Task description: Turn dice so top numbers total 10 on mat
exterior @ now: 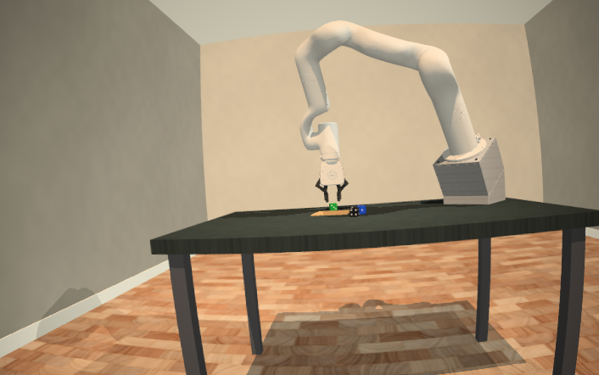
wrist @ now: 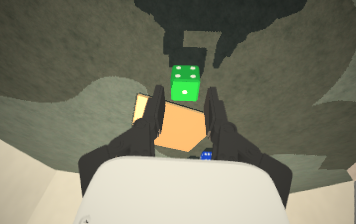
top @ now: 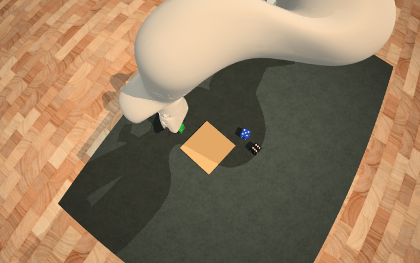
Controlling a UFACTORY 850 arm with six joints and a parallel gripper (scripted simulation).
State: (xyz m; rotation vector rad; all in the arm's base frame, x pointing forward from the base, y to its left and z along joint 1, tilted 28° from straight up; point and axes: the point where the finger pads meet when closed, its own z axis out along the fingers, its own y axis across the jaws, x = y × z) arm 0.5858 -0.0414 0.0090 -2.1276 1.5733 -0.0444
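The green die is 40 mm below my hand. Also, from my hand: black die (250 mm to the left, 130 mm behind, 40 mm below); then blue die (190 mm to the left, 140 mm behind, 40 mm below); then orange mat (120 mm to the left, 50 mm below, 20 mm behind).
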